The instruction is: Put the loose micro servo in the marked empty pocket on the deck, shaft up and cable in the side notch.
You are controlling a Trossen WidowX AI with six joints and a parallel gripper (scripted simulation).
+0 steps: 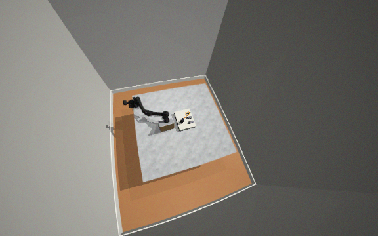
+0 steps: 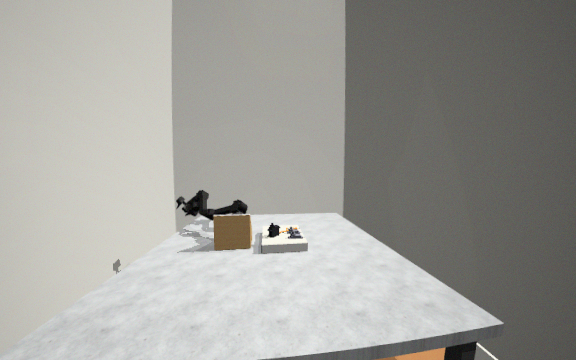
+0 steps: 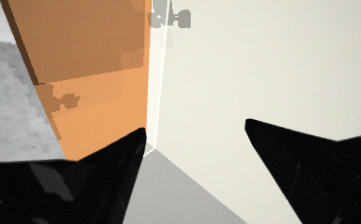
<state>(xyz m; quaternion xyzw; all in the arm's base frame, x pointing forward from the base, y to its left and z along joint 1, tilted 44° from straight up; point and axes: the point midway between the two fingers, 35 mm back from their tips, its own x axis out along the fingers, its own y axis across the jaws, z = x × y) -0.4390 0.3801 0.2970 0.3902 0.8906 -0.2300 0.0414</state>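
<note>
Right now the cream deck is 69 cm ahead of my gripper tip, 50 cm to the right of it and 7 cm below it.
</note>
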